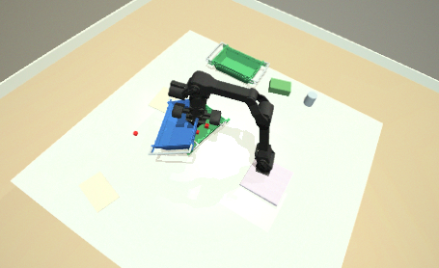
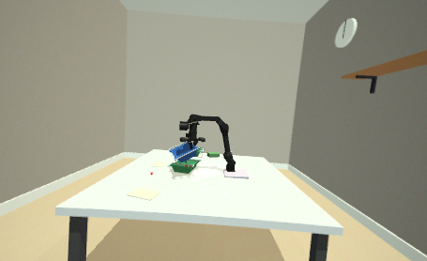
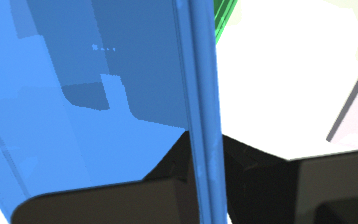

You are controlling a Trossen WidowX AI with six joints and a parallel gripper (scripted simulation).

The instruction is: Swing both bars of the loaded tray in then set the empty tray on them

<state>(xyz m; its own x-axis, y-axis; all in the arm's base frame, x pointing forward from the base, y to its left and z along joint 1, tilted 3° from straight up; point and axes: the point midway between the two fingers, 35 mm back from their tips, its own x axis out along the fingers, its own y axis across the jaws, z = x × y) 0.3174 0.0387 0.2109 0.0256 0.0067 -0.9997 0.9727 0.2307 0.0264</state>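
Now: gripper tip 7 cm short of the blue tray and 2 cm to the right of it. The rest, counted from my gripper tip: green block: 57 cm to the right, 26 cm behind, 16 cm below; grey cylinder: 55 cm to the right, 43 cm behind, 14 cm below.
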